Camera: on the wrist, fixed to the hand. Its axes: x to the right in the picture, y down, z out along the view.
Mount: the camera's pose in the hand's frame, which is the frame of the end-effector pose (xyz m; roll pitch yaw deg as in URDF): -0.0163 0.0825 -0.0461 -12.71 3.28 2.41
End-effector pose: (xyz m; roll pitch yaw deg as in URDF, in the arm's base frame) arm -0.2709 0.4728 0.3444 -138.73 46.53 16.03
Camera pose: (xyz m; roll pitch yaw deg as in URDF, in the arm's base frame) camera -0.2699 0.3769 0.3426 -155.59 45.51 10.36
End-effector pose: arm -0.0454 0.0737 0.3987 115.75 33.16 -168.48
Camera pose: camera -0.0815 0.0606 0.4866 104.11 29.55 -166.29
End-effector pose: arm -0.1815 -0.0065 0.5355 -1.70 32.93 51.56
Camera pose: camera -0.2699 0.0125 0.5036 -12.85 36.25 54.42
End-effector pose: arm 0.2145 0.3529 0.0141 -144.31 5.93 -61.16
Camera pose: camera 0.1239 0.3228 0.0052 -157.45 4.66 -65.04
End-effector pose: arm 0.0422 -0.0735 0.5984 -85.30 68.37 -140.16
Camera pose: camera 0.0831 0.0117 0.5819 -106.87 70.80 -149.54
